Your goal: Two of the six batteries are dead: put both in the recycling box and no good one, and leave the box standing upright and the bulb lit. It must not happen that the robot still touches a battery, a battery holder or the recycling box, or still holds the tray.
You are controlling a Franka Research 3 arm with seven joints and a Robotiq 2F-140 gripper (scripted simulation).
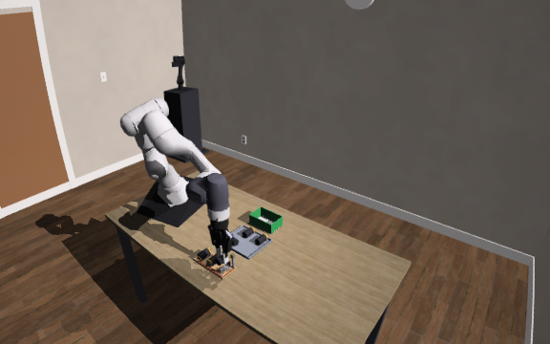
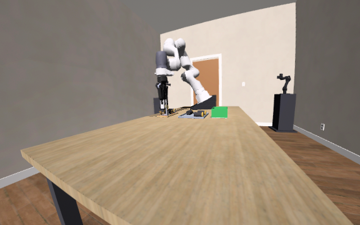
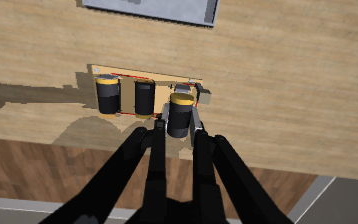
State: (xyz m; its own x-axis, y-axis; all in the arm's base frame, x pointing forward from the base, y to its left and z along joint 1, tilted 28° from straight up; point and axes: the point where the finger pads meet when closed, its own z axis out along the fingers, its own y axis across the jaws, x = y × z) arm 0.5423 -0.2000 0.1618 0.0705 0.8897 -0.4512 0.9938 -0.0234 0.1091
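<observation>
My gripper is now 30 mm short of the bulb, 30 mm to the right of it and 20 mm above it. From my hand the other things lie so: green recycling box (50 mm behind, 410 mm to the left, 80 mm below); grey tray (50 mm behind, 230 mm to the left, 90 mm below).
</observation>
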